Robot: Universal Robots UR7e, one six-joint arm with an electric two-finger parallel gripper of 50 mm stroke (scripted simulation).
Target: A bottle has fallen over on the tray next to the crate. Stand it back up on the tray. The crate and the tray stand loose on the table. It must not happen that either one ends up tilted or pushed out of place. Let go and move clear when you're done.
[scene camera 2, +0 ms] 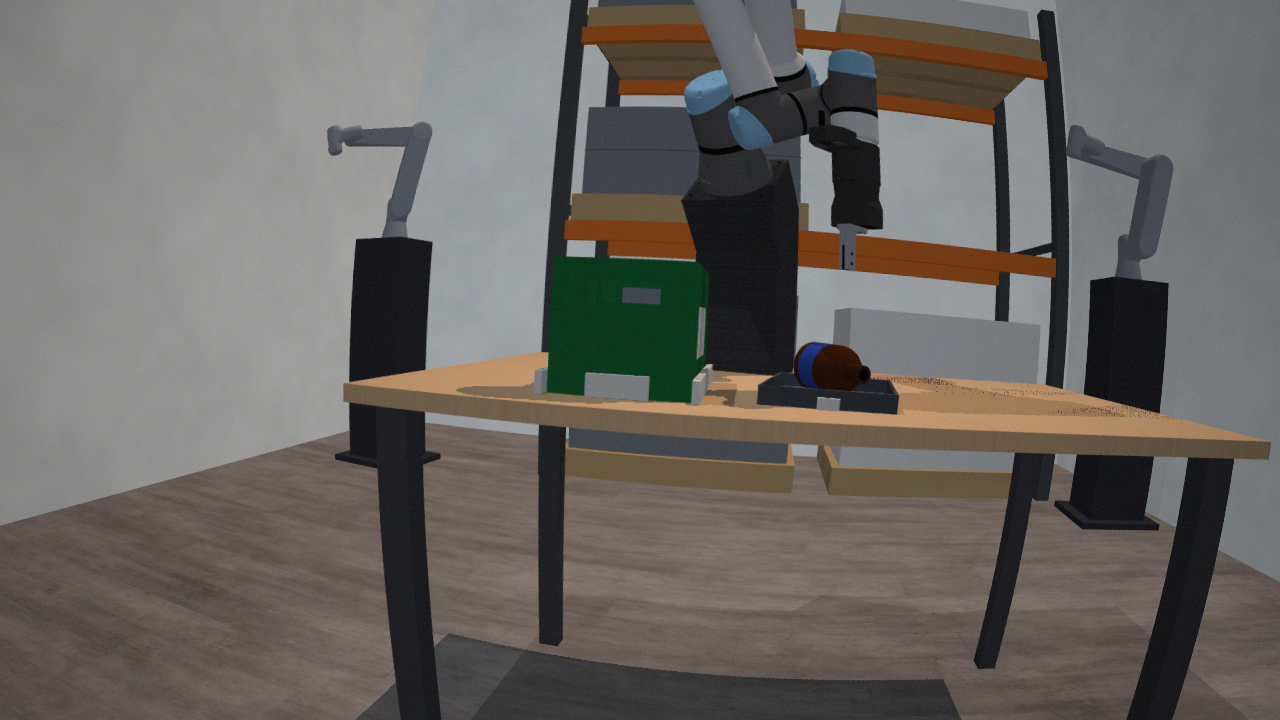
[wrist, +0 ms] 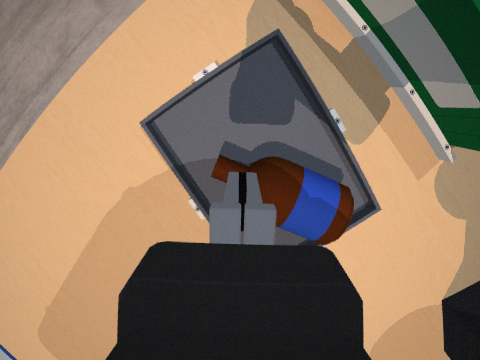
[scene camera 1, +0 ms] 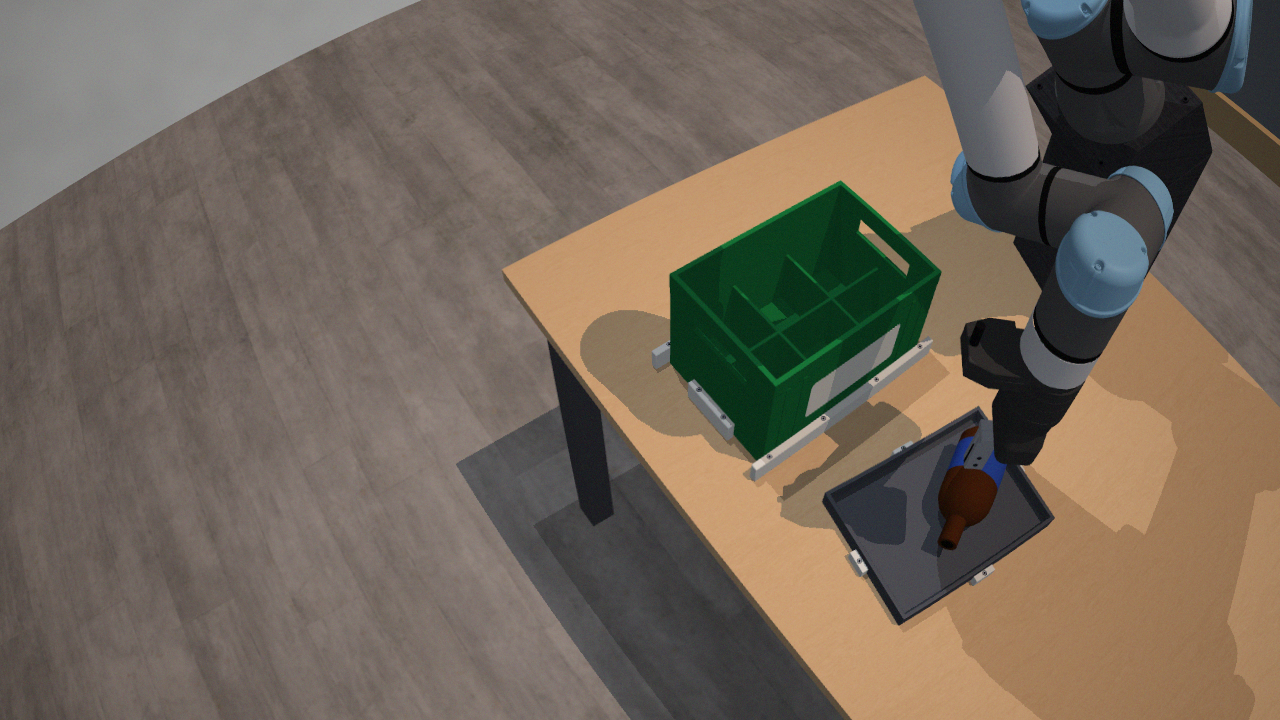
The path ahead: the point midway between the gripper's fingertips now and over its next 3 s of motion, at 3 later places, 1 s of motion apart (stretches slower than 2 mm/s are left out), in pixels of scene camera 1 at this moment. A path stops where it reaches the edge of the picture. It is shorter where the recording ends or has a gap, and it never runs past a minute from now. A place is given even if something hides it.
My gripper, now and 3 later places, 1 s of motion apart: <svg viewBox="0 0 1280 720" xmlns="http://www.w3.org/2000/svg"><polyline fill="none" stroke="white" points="972,462 973,458 980,458 989,465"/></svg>
